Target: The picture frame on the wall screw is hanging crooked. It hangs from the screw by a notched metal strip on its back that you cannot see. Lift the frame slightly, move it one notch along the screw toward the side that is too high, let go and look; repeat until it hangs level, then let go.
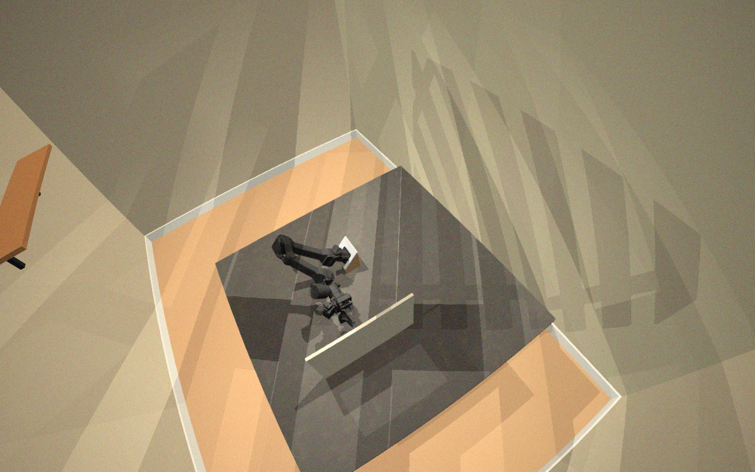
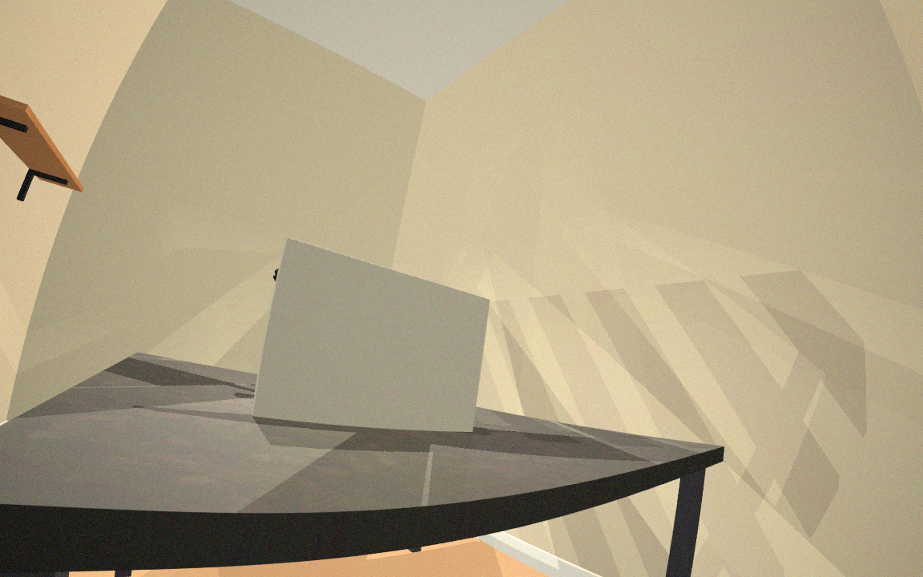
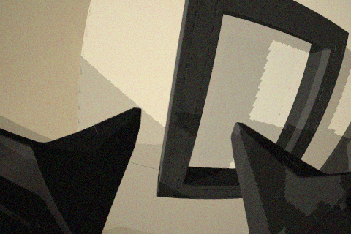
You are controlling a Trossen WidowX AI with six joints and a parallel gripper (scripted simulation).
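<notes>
Now: gripper tip 40 mm short of the picture frame and 50 mm above it. Also, from my gripper tip: wall panel (50 mm ahead, 10 mm to the left, 60 mm below).
</notes>
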